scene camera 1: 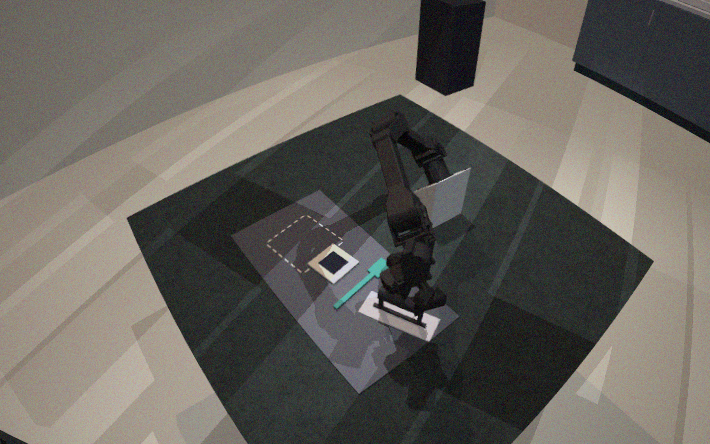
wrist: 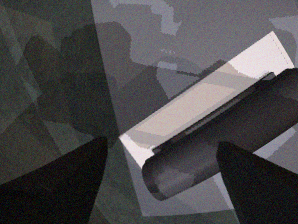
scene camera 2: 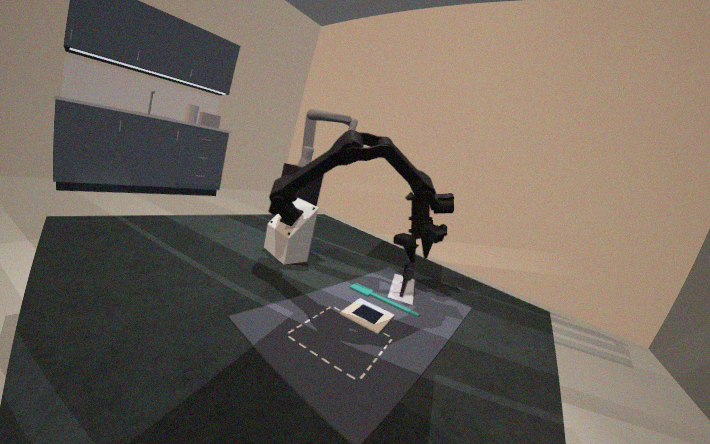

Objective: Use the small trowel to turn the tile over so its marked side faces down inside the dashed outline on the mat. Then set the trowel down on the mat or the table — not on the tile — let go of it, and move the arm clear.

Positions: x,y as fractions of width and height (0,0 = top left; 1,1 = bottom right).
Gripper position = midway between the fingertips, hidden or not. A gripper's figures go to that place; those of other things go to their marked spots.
Labels:
My gripper (scene camera 1: 0.58,0.69) is 102 cm from the lens. A tile (scene camera 1: 0.47,0.59) is 121 cm from the lens.

